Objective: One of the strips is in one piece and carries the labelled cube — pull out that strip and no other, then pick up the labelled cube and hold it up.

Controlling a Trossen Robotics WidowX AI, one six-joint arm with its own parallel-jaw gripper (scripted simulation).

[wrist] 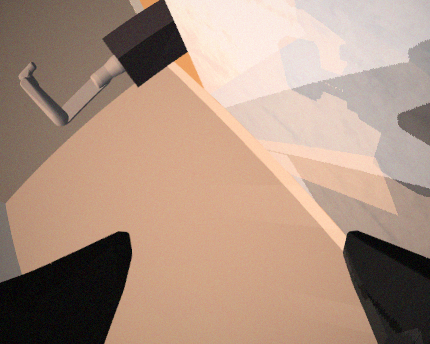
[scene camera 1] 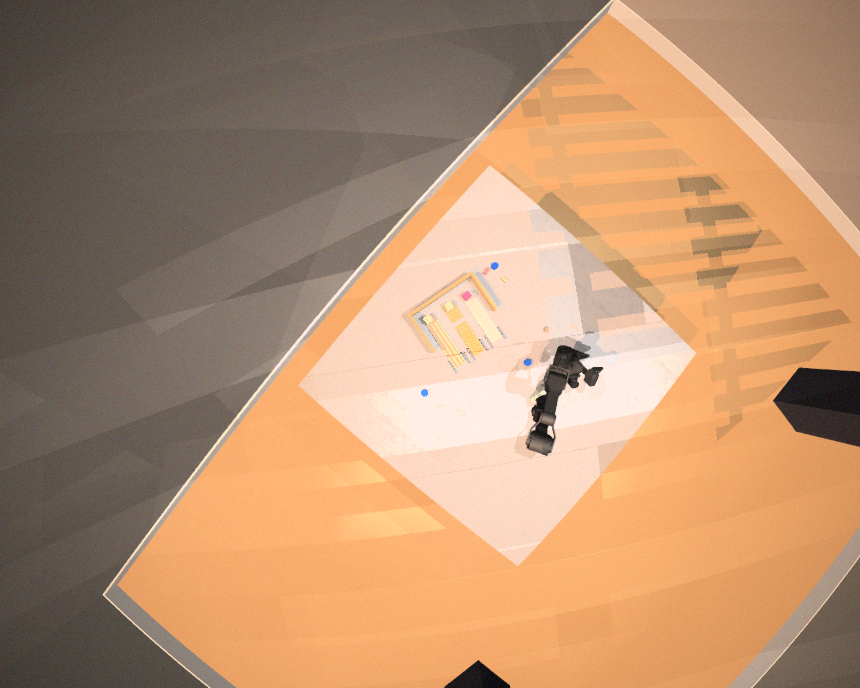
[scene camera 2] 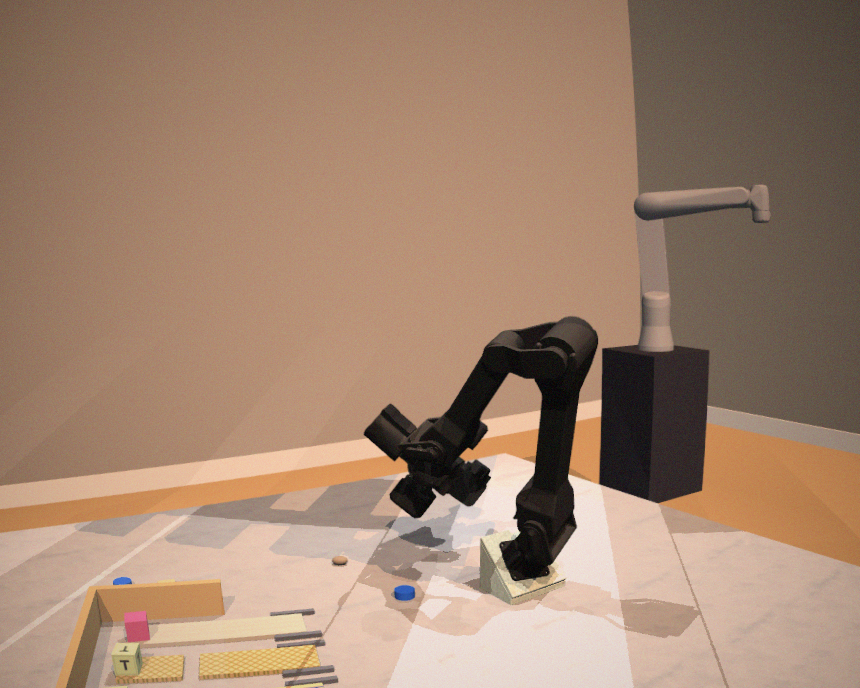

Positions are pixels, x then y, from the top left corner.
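Labels:
Looking for my gripper, I find it in the wrist view [241, 246], and scene camera 1 [596, 362] has it too. The gripper is also there in scene camera 2 [445, 460].

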